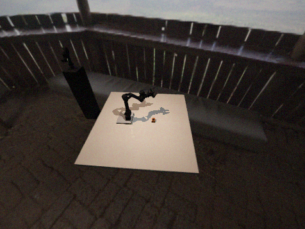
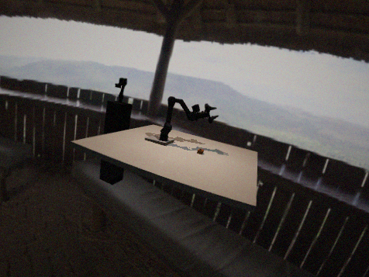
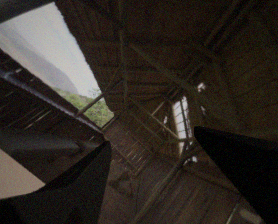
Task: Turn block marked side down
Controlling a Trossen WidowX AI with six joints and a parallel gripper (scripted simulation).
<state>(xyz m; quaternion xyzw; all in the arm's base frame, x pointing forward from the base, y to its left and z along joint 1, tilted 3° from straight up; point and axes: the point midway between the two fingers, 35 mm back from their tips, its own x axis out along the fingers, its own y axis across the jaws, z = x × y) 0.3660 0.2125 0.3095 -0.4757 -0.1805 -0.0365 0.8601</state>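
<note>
Right now my gripper tip is 3 cm past the orange block, 20 cm to the left of it and 34 cm above it.
</note>
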